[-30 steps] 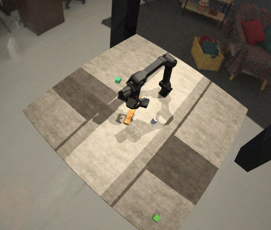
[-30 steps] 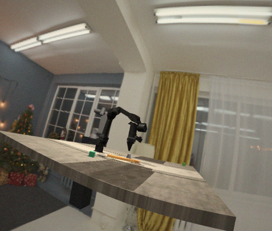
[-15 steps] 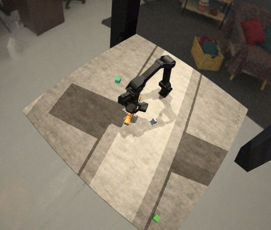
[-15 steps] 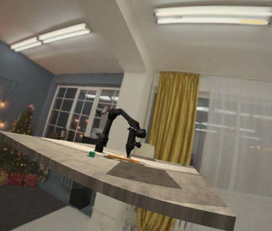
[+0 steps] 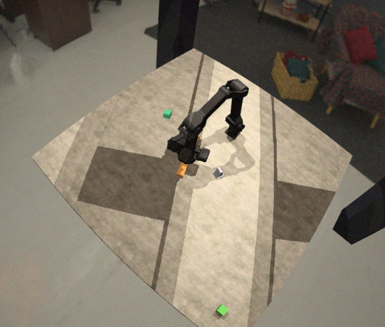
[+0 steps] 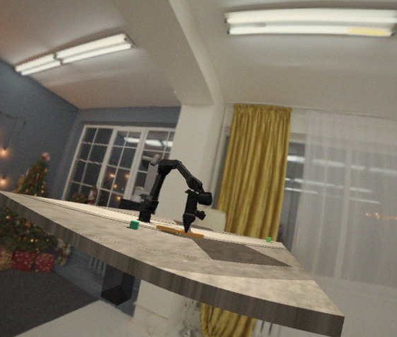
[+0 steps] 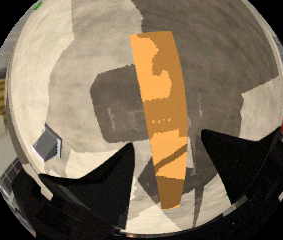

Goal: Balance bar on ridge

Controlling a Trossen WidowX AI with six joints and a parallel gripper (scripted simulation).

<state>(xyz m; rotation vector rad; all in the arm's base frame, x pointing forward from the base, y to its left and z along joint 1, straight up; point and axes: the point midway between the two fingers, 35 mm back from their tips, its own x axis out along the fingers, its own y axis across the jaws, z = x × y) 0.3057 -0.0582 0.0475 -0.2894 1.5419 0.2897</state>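
My gripper tip is now 30 mm past the bar and 10 mm to the left of it.
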